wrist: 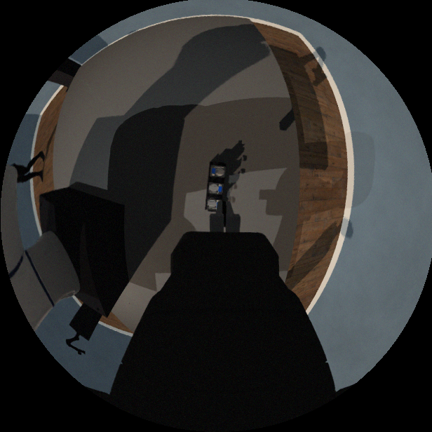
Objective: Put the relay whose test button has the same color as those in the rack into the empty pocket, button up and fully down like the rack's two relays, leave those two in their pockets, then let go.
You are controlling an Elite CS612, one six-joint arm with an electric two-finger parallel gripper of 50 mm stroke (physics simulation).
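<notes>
The dark rack [208, 196] stands near the middle of the wrist view, its pockets in a row. A relay with a blue test button [218, 171] sits in the far pocket, and another with a blue button [215, 188] sits in the middle pocket. A third relay [212, 204] is in the pocket nearest the gripper, its top showing a small bluish spot at its right edge; whether it is fully down cannot be told. My gripper [223, 208] is shut with nothing between its fingers. Its tips appear beside the right edge of the third relay and partly hide that end of the rack.
A large black box-shaped body [82, 240] is at the left, with a pale rounded arm part [50, 272] beside it. Broad shadows cross the grey table top [240, 120]. Wooden floor [325, 185] shows beyond the table's right edge. Small dark spots right of the rack are unclear.
</notes>
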